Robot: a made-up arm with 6 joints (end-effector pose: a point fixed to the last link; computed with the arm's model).
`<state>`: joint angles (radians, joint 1 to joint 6).
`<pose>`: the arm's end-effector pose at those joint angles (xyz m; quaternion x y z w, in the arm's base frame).
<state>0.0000 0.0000 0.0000 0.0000 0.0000 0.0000</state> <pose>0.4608 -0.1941 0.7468 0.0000 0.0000 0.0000 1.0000</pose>
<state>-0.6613 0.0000 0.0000 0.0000 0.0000 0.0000</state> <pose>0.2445 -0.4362 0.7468 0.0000 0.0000 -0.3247 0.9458</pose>
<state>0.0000 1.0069 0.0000 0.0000 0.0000 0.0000</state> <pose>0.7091 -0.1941 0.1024 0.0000 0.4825 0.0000 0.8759</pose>
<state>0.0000 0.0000 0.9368 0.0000 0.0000 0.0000</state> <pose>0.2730 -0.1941 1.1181 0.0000 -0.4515 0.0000 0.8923</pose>
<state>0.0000 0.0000 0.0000 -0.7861 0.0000 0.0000</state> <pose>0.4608 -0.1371 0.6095 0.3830 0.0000 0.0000 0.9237</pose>
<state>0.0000 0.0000 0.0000 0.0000 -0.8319 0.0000</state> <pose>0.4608 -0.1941 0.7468 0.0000 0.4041 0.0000 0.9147</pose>
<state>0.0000 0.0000 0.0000 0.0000 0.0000 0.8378</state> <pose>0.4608 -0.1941 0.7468 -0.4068 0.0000 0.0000 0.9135</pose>
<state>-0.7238 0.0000 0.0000 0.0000 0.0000 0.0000</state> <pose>0.2167 -0.4506 0.7468 0.0000 0.0000 -0.3541 0.9352</pose>
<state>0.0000 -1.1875 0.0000 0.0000 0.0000 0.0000</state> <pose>-0.3355 -0.1941 0.8314 0.0000 -0.5595 0.0000 0.8288</pose>
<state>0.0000 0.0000 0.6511 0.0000 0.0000 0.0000</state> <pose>0.3665 -0.1941 1.0261 0.0000 -0.3198 0.0000 0.9475</pose>
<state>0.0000 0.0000 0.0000 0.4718 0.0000 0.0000</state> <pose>0.4608 -0.1729 0.8350 -0.2337 0.0000 0.0000 0.9723</pose>
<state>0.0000 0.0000 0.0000 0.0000 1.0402 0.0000</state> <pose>0.4608 -0.1941 0.7468 0.0000 -0.4970 0.0000 0.8678</pose>
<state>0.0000 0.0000 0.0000 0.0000 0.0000 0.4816</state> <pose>0.4608 -0.1941 0.7468 -0.2385 0.0000 0.0000 0.9711</pose>
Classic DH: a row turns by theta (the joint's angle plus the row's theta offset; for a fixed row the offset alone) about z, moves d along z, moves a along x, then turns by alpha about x. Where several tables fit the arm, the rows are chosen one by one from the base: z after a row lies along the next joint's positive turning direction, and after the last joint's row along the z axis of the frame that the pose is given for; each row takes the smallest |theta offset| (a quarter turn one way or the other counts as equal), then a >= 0, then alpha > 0; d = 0 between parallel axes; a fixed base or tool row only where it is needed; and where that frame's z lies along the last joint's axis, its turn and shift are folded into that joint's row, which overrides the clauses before.
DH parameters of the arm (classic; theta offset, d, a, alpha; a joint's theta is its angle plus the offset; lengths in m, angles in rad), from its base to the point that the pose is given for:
joint 1: 0 0.1992 0 -1.5708
joint 2: -1.5708 0 0.5476 3.1416
joint 3: 0 0 0 -1.5708
joint 4: 0 -0.4608 0 1.5708
joint 5: 0 0.1941 0 -1.5708
joint 6: 1.5708 0 0 1.5708
tool (fixed): -1.5708 0 0 0

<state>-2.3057 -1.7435 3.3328 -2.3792 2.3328 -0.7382</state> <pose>0.4399 0.2774 -0.3732 0.4927 0.1557 0.6441 0.5641</pose>
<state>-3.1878 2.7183 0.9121 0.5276 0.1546 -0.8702</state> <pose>-0.2045 0.1773 -0.7710 -0.7313 0.1612 0.6522 0.1178</pose>
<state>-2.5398 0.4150 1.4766 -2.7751 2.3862 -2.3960</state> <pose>-0.3146 -0.4359 1.0688 0.5244 0.4313 -0.6838 0.2672</pose>
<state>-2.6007 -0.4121 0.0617 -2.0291 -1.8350 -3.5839</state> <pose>-0.1873 -0.2127 0.7563 -0.7468 0.1302 -0.2776 0.5901</pose>
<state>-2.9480 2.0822 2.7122 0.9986 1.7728 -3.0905</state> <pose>-0.7599 -0.0419 0.3345 0.2665 -0.2822 -0.3291 0.8609</pose>
